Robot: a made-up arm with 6 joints.
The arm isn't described. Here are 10 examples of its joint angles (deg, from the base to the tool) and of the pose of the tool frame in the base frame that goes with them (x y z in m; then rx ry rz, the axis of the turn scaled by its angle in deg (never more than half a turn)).
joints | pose
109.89 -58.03 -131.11 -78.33 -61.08 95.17 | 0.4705 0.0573 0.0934 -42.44 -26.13 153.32
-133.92 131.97 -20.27 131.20 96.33 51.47 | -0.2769 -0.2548 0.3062 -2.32 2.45 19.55
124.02 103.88 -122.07 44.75 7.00 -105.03 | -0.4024 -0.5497 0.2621 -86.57 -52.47 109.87
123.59 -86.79 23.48 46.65 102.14 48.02 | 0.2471 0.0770 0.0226 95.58 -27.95 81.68
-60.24 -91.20 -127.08 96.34 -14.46 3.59 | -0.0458 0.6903 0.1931 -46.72 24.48 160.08
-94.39 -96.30 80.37 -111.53 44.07 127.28 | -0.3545 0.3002 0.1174 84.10 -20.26 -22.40
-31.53 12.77 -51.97 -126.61 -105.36 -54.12 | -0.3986 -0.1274 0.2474 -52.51 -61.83 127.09
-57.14 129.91 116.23 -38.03 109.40 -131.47 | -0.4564 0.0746 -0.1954 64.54 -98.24 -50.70
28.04 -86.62 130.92 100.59 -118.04 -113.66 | 0.5215 0.7916 0.2549 -47.83 56.21 12.24
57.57 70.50 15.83 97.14 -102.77 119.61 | 0.2944 0.2081 -0.3404 32.18 -153.13 34.76
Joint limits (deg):
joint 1: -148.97..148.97
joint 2: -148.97..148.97
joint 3: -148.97..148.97
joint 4: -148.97..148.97
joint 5: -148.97..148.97
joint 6: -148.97..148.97
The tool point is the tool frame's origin. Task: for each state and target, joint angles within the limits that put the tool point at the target. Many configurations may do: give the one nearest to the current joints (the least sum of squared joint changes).
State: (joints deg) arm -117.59 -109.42 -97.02 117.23 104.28 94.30
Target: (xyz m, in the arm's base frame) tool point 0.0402 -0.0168 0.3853
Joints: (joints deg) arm -129.77 -120.11 -97.33 128.26 134.66 135.26
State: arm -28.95 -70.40 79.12 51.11 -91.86 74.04
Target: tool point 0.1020 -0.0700 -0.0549
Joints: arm -12.18 -75.01 72.20 71.22 -99.09 108.37
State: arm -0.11 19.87 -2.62 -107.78 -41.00 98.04
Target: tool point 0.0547 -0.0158 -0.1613
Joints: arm -16.05 28.50 -30.61 -123.99 -37.88 65.69
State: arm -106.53 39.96 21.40 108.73 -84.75 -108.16
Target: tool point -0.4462 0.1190 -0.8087
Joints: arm -82.56 41.64 86.21 129.26 -97.77 -104.32
